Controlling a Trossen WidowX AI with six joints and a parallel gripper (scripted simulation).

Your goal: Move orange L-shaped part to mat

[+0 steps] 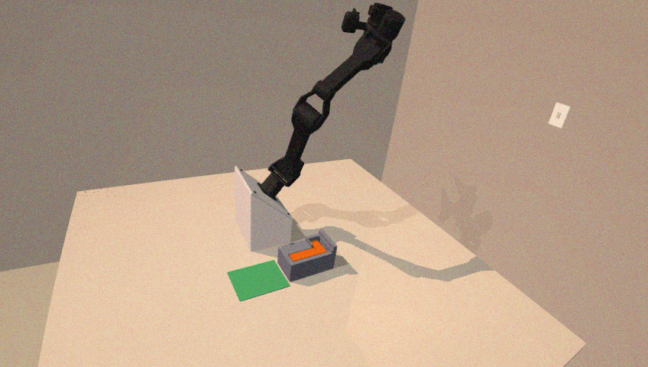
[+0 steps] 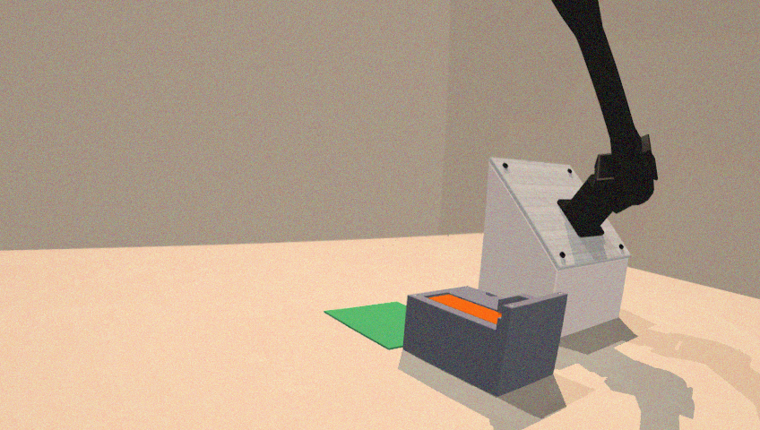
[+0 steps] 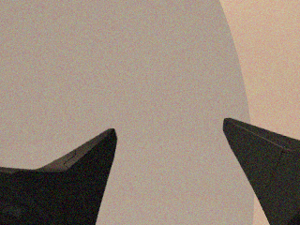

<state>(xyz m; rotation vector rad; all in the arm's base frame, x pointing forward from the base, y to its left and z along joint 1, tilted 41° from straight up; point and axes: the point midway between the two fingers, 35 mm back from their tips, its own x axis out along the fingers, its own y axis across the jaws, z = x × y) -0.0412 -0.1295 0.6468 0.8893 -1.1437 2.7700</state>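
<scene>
My gripper tip is now 300 mm short of the orange L-shaped part, 270 mm to the left of it and 690 mm above it. Round my gripper tip: green mat: 300 mm ahead, 440 mm to the right, 750 mm below.
</scene>
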